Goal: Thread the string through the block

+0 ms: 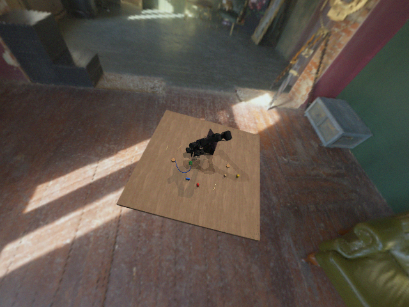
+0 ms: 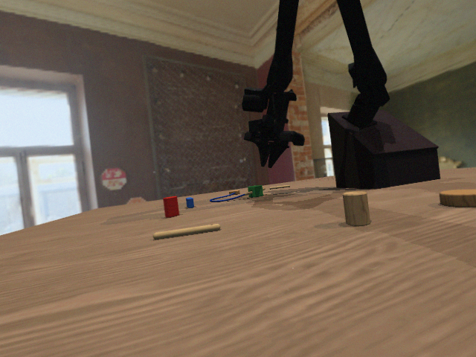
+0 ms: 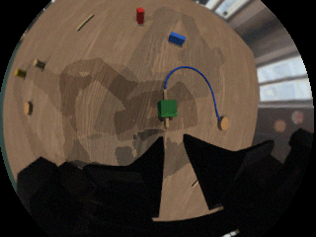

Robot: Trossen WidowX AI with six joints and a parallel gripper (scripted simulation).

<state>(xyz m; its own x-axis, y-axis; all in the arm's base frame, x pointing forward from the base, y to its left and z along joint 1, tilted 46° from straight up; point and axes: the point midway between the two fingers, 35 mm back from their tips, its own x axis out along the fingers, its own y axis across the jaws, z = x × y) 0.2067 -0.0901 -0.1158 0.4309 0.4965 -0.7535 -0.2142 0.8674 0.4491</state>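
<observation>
My gripper tip is 7 cm above the green block, 4 cm short of it and 1 cm to the left of it. The rest, counted from my gripper tip: blue block: 23 cm ahead, 7 cm below, 1 cm to the right; then round wooden button: 19 cm to the right, 7 cm below, 4 cm ahead; then red block: 28 cm ahead, 10 cm to the left, 6 cm below.
</observation>
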